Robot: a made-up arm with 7 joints.
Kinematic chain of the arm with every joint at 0, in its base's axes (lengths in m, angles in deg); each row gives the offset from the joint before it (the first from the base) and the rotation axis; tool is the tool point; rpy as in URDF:
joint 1: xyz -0.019 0.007 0.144 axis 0 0.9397 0.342
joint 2: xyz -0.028 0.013 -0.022 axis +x
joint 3: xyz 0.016 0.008 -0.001 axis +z
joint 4: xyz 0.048 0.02 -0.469 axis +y
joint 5: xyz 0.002 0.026 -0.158 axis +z
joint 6: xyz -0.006 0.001 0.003 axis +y
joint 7: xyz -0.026 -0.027 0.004 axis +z
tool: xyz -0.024 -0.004 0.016 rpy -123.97 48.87 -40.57
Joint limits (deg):
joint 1: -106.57..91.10
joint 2: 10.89..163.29
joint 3: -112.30..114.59
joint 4: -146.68..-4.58
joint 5: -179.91..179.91
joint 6: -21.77..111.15
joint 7: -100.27..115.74
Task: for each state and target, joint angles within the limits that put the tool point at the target. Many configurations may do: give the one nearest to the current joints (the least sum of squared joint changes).
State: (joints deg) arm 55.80 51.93 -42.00 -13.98 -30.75 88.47 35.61
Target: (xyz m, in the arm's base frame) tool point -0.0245 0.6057 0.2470
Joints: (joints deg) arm 31.00 106.63 -28.14 -13.82 -33.03 111.15 57.91
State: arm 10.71 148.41 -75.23 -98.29 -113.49 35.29 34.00
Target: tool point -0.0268 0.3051 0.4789
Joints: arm -19.44 160.22 -96.18 -123.09 -119.43 36.74 29.87
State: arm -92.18 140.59 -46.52 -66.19 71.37 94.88 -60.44
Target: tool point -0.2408 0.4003 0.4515
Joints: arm -86.58 143.82 -43.56 -51.99 73.73 99.77 -65.09
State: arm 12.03 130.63 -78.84 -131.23 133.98 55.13 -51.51
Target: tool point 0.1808 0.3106 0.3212
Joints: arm 45.38 152.02 -57.14 -126.35 136.54 62.95 -51.33
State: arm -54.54 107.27 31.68 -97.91 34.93 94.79 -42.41
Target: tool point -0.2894 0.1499 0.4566
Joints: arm -59.74 149.46 39.98 -99.60 36.54 99.05 -43.83
